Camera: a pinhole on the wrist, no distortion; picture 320 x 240 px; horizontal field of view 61.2 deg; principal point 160.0 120.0 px. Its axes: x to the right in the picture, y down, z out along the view. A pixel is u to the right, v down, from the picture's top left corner.
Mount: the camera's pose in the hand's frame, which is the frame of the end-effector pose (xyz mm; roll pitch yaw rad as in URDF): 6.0 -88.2 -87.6 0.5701 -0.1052 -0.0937
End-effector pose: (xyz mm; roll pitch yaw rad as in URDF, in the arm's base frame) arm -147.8 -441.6 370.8 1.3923 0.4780 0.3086
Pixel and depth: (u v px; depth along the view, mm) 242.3 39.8 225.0
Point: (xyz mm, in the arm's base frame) -187.7 -579.1 127.4
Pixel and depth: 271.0 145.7 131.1
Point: -157.2 -508.6 224.3
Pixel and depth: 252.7 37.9 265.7
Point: -176.2 -612.0 93.5
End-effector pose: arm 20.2 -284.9 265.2 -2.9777 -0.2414 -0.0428
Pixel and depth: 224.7 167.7 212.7
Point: 75.8 -96.7 188.3
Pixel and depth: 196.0 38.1 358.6
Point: 61.2 108.6 172.0
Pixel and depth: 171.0 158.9 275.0
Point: 41.4 -60.0 134.2
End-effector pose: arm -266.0 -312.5 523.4 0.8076 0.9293 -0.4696
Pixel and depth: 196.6 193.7 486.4
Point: -395.0 -755.2 578.7
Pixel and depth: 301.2 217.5 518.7
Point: -267.4 -875.5 455.2
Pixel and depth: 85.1 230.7 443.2
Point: -428.1 -651.1 745.6
